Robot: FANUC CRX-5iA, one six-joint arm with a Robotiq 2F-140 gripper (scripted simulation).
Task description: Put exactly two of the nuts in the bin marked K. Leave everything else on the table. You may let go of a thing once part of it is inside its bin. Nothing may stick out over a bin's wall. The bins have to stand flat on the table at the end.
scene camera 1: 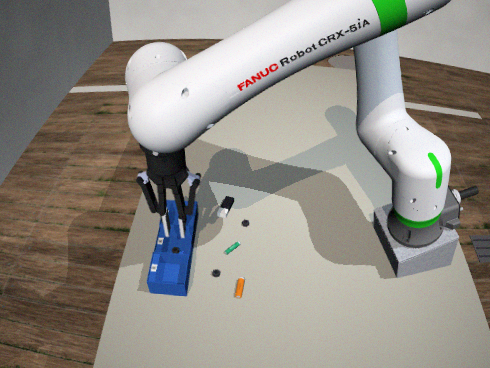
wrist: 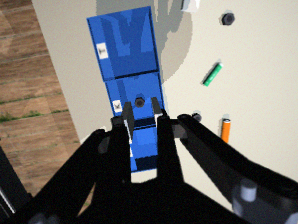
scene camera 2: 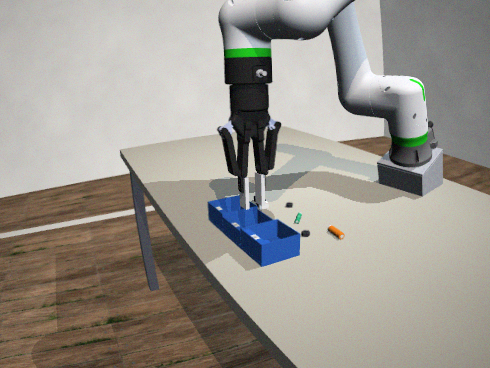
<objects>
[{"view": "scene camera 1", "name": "my gripper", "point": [175,232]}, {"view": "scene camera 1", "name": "blue three-compartment bin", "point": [172,268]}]
</objects>
